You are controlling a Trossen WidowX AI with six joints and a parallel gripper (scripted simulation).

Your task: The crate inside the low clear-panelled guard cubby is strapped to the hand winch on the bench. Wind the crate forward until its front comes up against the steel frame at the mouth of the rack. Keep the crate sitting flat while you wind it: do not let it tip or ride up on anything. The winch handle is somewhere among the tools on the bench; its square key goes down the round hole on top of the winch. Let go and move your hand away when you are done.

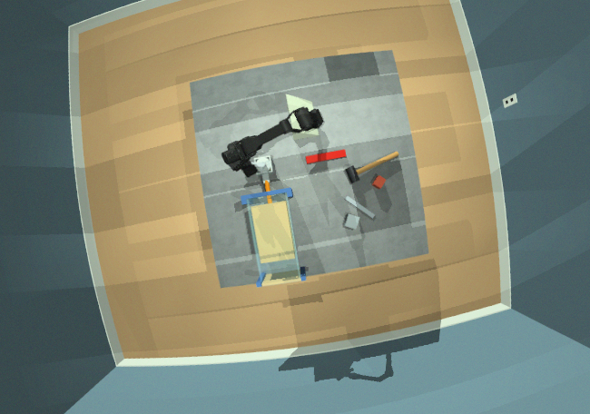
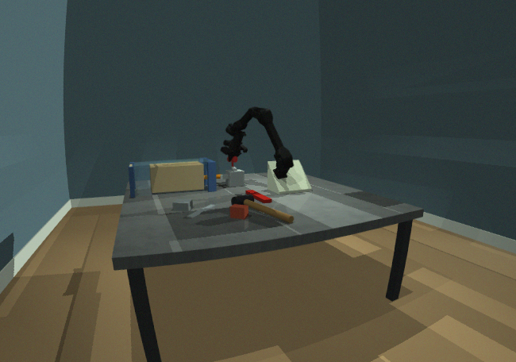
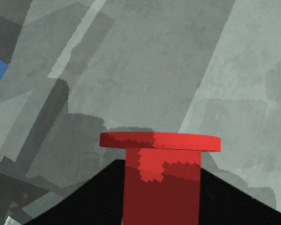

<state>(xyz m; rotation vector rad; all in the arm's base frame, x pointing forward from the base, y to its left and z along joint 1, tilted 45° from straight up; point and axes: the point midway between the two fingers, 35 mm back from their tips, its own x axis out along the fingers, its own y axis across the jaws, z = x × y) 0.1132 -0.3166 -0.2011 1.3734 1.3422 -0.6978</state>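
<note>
Now: the winch handle 10 mm ahead of my gripper tip, 50 mm to the left of it and 30 mm below it. From my gripper tip the other things lie so: clear-panelled cubby (430 mm ahead, 60 mm to the left, 20 mm below); then grey winch (10 mm ahead, 100 mm to the left, 100 mm below); then red spool-shaped handle grip (10 mm to the left).
</note>
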